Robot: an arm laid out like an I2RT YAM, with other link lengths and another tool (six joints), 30 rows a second.
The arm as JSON. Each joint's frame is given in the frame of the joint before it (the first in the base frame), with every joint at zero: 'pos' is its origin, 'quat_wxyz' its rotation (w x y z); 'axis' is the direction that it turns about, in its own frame. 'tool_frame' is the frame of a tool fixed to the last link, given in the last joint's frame.
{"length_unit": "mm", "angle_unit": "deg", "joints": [
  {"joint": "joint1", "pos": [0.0, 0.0, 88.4], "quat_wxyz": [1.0, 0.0, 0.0, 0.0], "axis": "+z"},
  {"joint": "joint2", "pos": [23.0, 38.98, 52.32], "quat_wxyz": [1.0, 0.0, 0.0, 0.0], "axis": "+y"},
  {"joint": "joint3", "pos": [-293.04, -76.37, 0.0], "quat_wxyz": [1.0, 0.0, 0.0, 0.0], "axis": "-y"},
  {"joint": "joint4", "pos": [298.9, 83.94, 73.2], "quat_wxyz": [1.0, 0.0, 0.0, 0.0], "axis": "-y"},
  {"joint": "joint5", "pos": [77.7, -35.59, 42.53], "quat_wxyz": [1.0, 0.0, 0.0, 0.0], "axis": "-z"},
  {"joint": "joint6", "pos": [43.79, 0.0, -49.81], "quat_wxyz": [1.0, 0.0, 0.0, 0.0], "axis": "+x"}
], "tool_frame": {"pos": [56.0, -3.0, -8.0], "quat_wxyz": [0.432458, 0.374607, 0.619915, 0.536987]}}
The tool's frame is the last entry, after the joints.
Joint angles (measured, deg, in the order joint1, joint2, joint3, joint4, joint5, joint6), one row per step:
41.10, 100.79, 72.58, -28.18, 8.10, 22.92
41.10, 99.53, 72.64, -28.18, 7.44, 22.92
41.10, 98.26, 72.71, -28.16, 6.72, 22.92
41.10, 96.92, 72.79, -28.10, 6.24, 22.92
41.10, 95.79, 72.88, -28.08, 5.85, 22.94
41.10, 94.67, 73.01, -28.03, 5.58, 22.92
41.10, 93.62, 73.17, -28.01, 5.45, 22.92
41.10, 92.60, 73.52, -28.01, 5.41, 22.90
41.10, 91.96, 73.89, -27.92, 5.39, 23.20
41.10, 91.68, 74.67, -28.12, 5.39, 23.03
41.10, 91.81, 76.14, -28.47, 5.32, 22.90
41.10, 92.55, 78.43, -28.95, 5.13, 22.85
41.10, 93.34, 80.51, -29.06, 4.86, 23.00
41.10, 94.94, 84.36, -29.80, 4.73, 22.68
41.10, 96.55, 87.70, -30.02, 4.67, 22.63
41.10, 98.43, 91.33, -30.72, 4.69, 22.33
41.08, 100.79, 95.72, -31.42, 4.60, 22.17
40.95, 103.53, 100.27, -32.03, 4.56, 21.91
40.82, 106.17, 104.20, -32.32, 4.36, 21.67
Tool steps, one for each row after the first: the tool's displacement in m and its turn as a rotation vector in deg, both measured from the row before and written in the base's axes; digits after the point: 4 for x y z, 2 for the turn. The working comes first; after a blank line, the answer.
Tool pose at each row, in the base's axes (x y z in m, rotation vector in deg; the steps are taken from these numbers as rounded here):
0.3488, 0.3006, 0.1960, 83.84, 145.99, 61.50
0.3473, 0.3008, 0.2059, 83.13, 145.73, 63.67
0.3456, 0.3010, 0.2159, 82.36, 145.47, 65.92
0.3440, 0.3007, 0.2267, 81.48, 144.92, 68.13
0.3425, 0.3003, 0.2358, 80.75, 144.43, 69.97
0.3412, 0.2998, 0.2453, 79.93, 143.81, 71.77
0.3400, 0.2990, 0.2543, 79.17, 143.09, 73.36
0.3391, 0.2984, 0.2645, 78.29, 142.21, 75.04
0.3390, 0.2983, 0.2721, 77.99, 141.26, 76.54
0.3397, 0.2990, 0.2795, 77.24, 140.78, 77.46
0.3422, 0.3012, 0.2887, 76.44, 140.22, 78.61
0.3468, 0.3057, 0.2990, 75.67, 139.65, 79.97
0.3516, 0.3105, 0.3082, 75.05, 138.92, 81.62
0.3599, 0.3180, 0.3229, 73.64, 138.12, 83.26
0.3680, 0.3252, 0.3347, 72.58, 137.07, 84.98
0.3762, 0.3322, 0.3451, 71.53, 136.45, 85.95
0.3862, 0.3409, 0.3570, 70.46, 135.58, 87.38
0.3979, 0.3496, 0.3664, 69.47, 134.70, 88.51
0.4089, 0.3579, 0.3721, 68.57, 134.09, 89.54

-0.0015, 0.0002, 0.0099, 1.28, -0.63, 0.37
-0.0017, 0.0002, 0.0100, 1.34, -0.64, 0.42
-0.0016, -0.0003, 0.0108, 1.26, -0.87, 0.29
-0.0015, -0.0004, 0.0091, 1.06, -0.72, 0.23
-0.0013, -0.0005, 0.0095, 1.01, -0.85, 0.19
-0.0012, -0.0008, 0.0090, 0.88, -0.86, 0.08
-0.0009, -0.0006, 0.0102, 0.91, -1.02, 0.05
-0.0001, -0.0001, 0.0076, 0.91, -0.70, -0.21
0.0007, 0.0007, 0.0074, 0.46, -0.71, 0.12
0.0025, 0.0022, 0.0092, 0.61, -0.77, 0.14
0.0046, 0.0045, 0.0103, 0.77, -0.74, 0.17
0.0048, 0.0048, 0.0092, 1.00, -0.71, 0.10
0.0083, 0.0075, 0.0147, 0.86, -1.23, 0.31
0.0081, 0.0072, 0.0118, 0.99, -1.14, 0.08
0.0082, 0.0070, 0.0104, 0.49, -0.93, 0.17
0.0100, 0.0087, 0.0119, 0.81, -1.04, 0.15
0.0117, 0.0087, 0.0094, 0.63, -1.02, 0.05
0.0110, 0.0083, 0.0057, 0.58, -0.80, 0.17

